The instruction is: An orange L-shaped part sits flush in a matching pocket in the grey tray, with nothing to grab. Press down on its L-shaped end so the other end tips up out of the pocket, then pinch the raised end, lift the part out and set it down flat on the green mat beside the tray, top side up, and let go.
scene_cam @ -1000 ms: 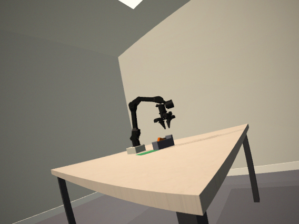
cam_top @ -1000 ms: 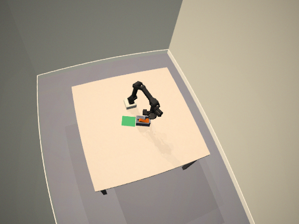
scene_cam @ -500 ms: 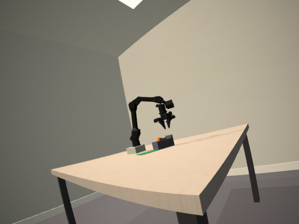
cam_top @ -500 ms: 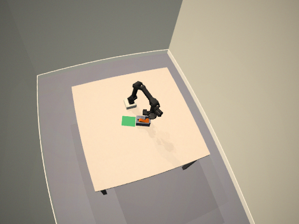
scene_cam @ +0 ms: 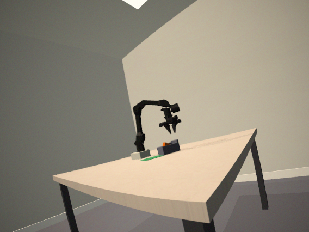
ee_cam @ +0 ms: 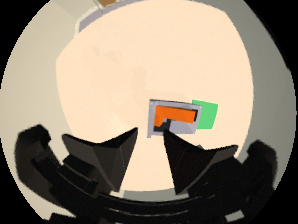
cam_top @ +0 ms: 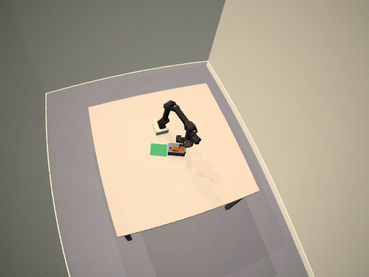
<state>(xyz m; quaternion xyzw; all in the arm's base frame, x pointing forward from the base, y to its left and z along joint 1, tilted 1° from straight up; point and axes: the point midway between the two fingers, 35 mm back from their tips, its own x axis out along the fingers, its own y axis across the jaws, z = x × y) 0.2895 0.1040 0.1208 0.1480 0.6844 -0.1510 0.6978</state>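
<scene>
The orange L-shaped part is 10 cm below my gripper tip, 4 cm to the right of it and 3 cm behind it. Round my gripper tip: green mat 20 cm to the right, 16 cm below, 10 cm behind.
</scene>
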